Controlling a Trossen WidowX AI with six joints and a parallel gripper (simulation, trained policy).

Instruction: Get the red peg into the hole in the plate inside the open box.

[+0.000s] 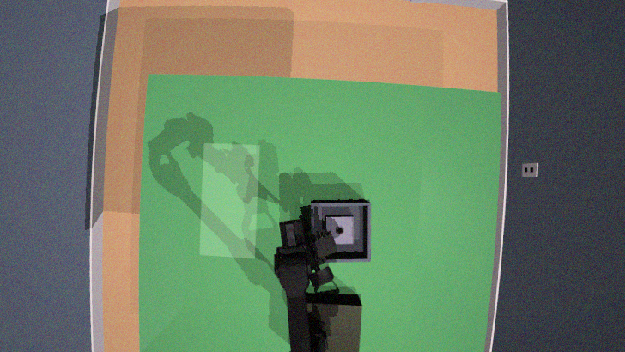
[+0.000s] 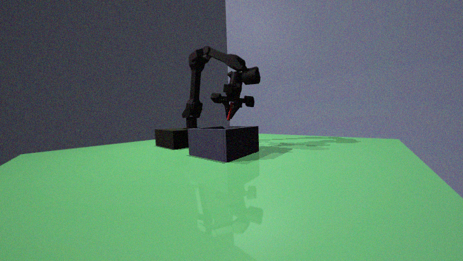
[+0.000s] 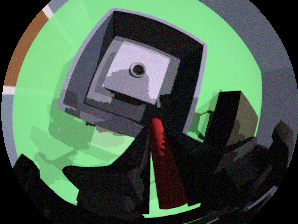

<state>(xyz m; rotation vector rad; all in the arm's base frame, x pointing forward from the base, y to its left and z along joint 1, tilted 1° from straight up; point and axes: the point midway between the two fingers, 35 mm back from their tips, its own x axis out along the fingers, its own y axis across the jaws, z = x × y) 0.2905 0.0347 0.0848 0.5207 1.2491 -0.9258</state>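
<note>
Now: gripper tip 30 mm below the red peg and 10 mm to the right of it. The rest, counted from my gripper tip: box (110 mm below, 70 mm to the right, 40 mm ahead); then pale plate (90 mm below, 70 mm to the right, 40 mm ahead).
</note>
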